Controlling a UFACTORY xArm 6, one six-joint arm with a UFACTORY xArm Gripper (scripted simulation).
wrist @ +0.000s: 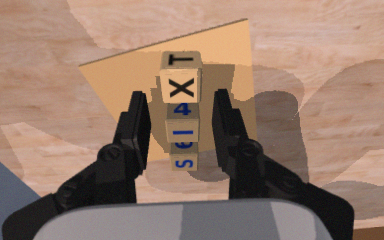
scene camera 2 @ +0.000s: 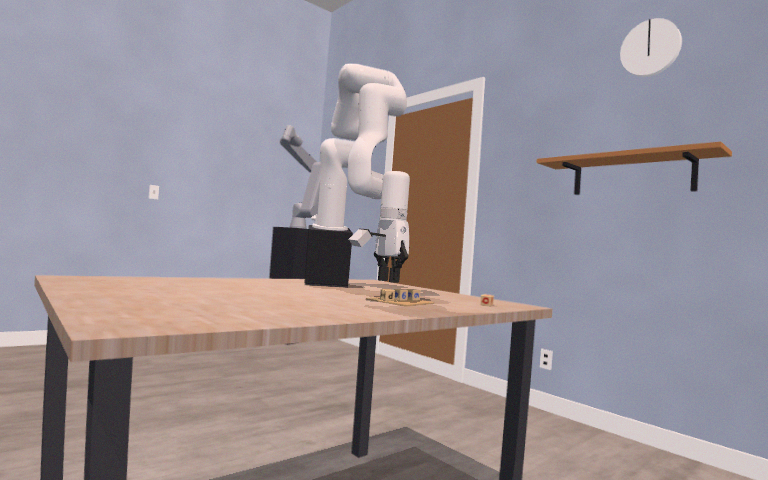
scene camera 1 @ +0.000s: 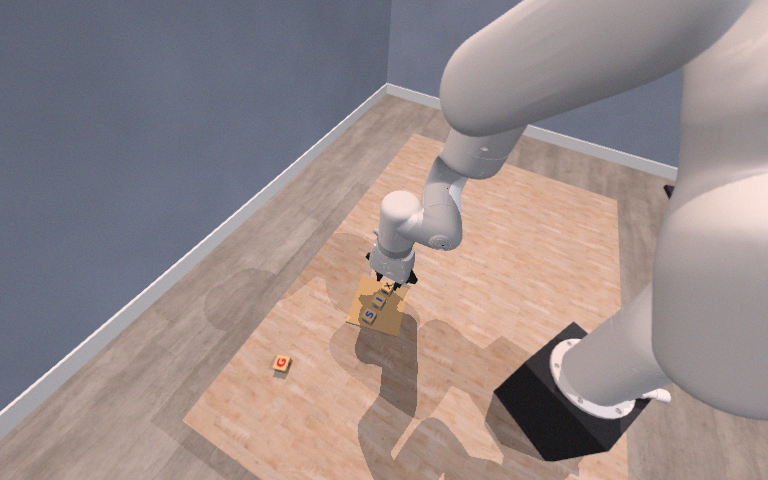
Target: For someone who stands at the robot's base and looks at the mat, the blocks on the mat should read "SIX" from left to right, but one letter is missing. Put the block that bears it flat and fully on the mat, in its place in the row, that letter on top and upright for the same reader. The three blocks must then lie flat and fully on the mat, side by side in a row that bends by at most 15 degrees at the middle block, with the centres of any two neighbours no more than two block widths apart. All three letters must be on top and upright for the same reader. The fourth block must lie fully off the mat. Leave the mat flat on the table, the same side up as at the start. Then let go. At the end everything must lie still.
Labels:
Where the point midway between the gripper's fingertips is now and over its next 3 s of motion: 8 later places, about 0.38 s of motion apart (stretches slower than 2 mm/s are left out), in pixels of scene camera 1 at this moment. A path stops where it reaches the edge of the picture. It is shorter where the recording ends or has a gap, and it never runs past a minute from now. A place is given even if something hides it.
My gripper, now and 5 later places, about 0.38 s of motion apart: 388,281; 389,274; 390,271; 390,263; 392,256; 393,254

